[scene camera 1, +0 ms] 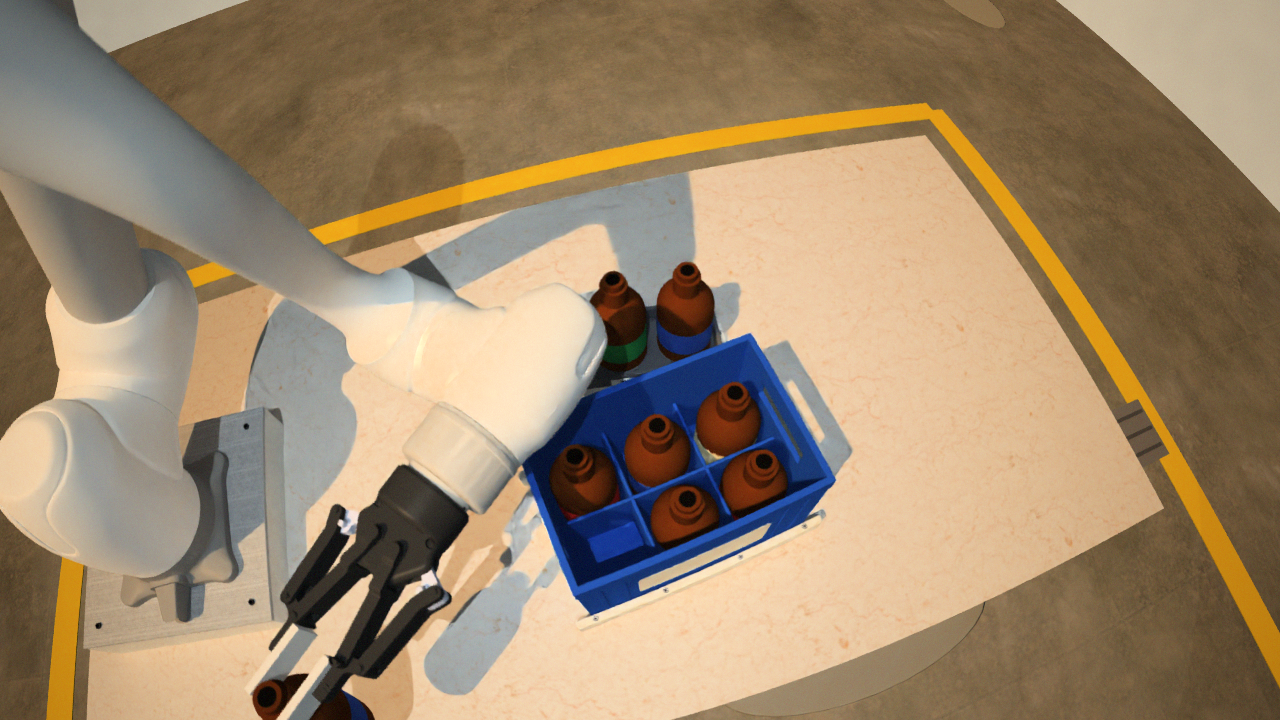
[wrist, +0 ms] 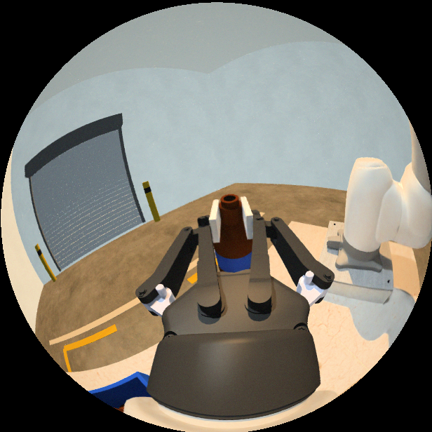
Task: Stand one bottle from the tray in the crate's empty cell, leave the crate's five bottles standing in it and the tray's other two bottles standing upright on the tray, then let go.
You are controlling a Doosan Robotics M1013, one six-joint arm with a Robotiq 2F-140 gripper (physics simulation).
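Frame: origin at the arm's base, x ahead, y left, z up, level; metres.
Seen in the pictures: gripper, between the fingertips: [scene camera 1: 272,709]; arm's base, origin of its link: [scene camera 1: 177,529].
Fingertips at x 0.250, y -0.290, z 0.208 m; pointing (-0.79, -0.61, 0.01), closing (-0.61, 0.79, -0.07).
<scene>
Pixels of each thing's middle, then the offset from my fingertips to it. "*": a spot on its surface instead. Level surfaces: height alone.
- brown bottle with a blue label, a spot on its surface: [scene camera 1: 268,698] * 0.007 m left, 0.010 m ahead, 0.019 m up
- blue crate, a spot on its surface: [scene camera 1: 617,586] * 0.044 m left, 0.303 m ahead, 0.137 m down
- green-labelled bottle, middle of its body: [scene camera 1: 616,316] 0.373 m left, 0.413 m ahead, 0.189 m down
- blue-labelled bottle, middle of its body: [scene camera 1: 685,307] 0.354 m left, 0.499 m ahead, 0.189 m down
- tray, a spot on its surface: [scene camera 1: 650,358] * 0.343 m left, 0.446 m ahead, 0.266 m down
- pale strip, a spot on its surface: [scene camera 1: 702,573] * 0.043 m left, 0.398 m ahead, 0.242 m down
- table, height of its surface: 0.272 m down
My gripper [scene camera 1: 295,677] [wrist: 230,207] is shut on a brown bottle with a blue label [scene camera 1: 268,698] [wrist: 234,242]. The bottle looks roughly upright, mouth up, left of the crate; its lower part is cut off in the scene view. The blue crate [scene camera 1: 617,586] [wrist: 117,392] holds several brown bottles [scene camera 1: 657,450] standing in its cells. Its front-left cell [scene camera 1: 613,540] is empty. Behind the crate, a green-labelled bottle [scene camera 1: 623,326] and a blue-labelled bottle [scene camera 1: 684,313] stand on the tray [scene camera 1: 650,358], which is mostly hidden by the arm and crate.
The arm's wrist [scene camera 1: 537,358] reaches over the tray's left side and the crate's back-left corner. A pale strip [scene camera 1: 702,573] runs along the crate's front. The robot's base plate [scene camera 1: 232,501] [wrist: 360,292] is at the left of the table [scene camera 1: 939,358].
</scene>
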